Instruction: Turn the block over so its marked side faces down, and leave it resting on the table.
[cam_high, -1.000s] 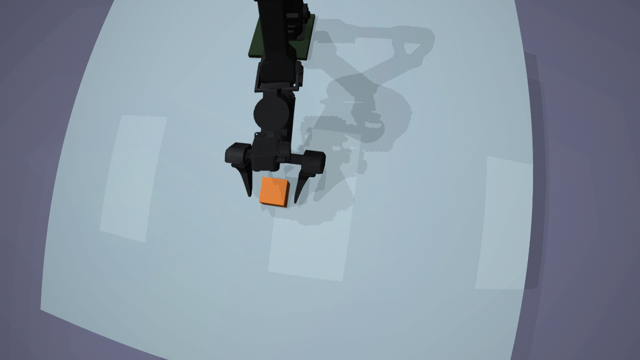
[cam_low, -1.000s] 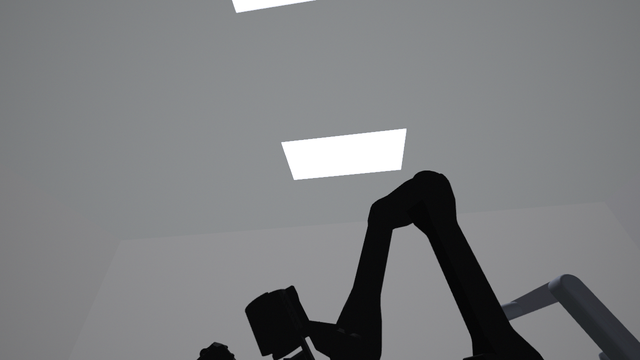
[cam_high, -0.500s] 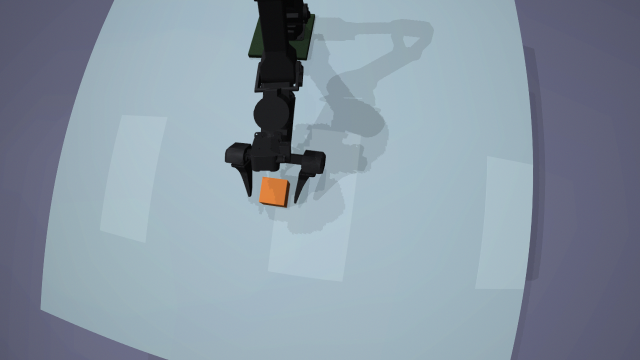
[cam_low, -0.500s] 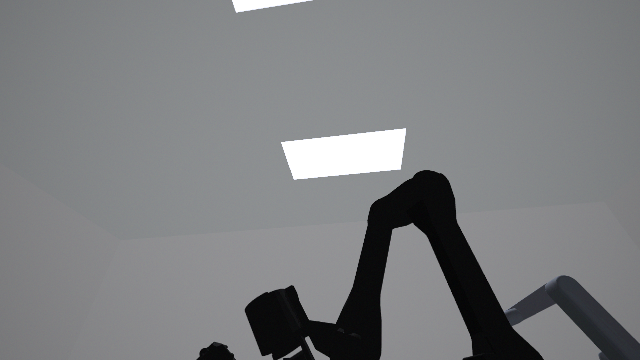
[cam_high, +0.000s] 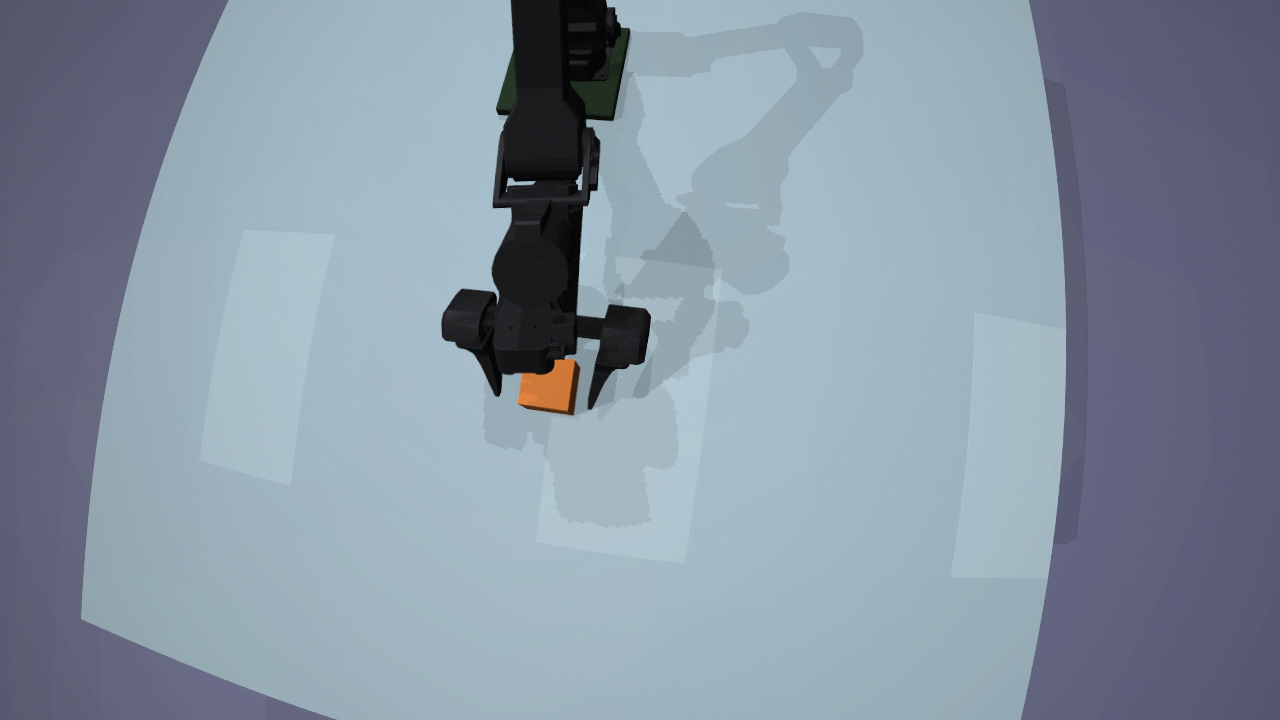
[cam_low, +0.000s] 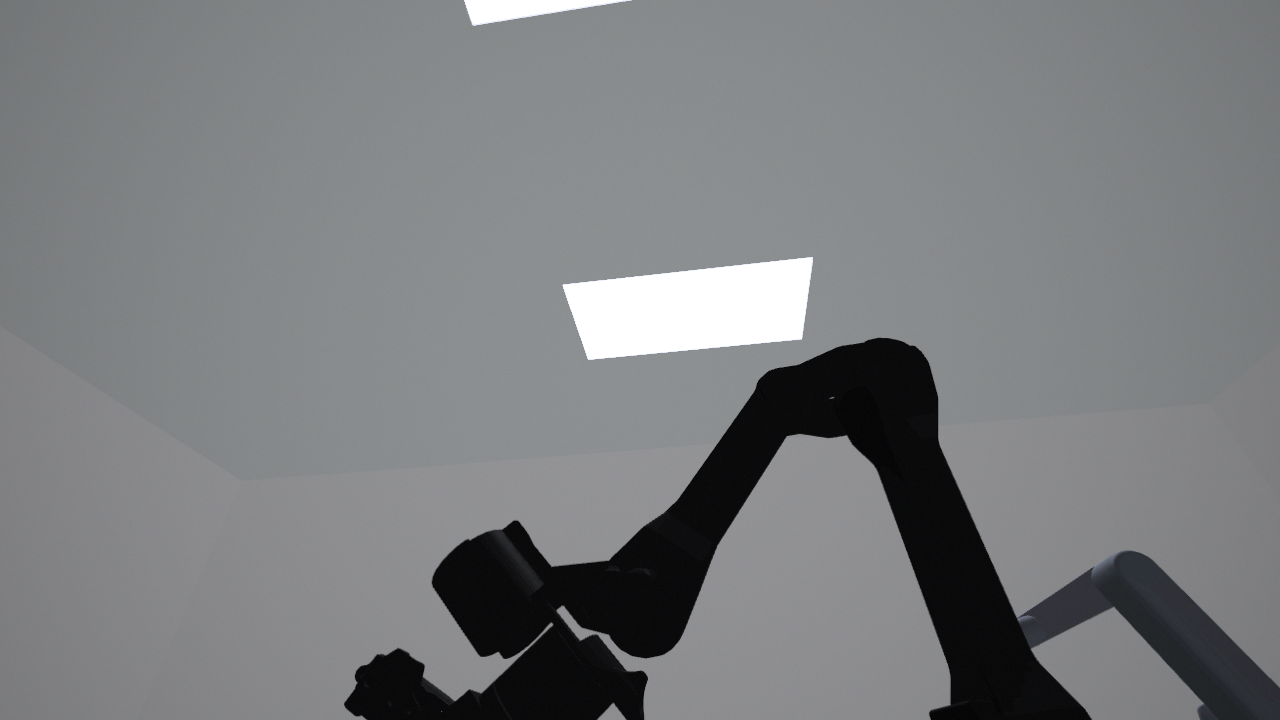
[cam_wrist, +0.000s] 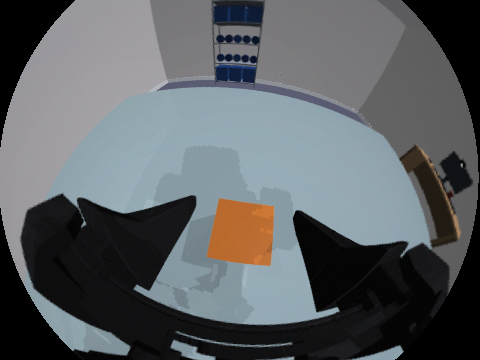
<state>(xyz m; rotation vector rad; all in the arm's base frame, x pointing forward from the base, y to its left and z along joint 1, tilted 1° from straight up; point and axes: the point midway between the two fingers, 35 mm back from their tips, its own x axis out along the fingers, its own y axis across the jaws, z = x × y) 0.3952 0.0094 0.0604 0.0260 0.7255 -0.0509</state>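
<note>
My gripper tip is now 3 cm past the orange block and 3 cm above it.
</note>
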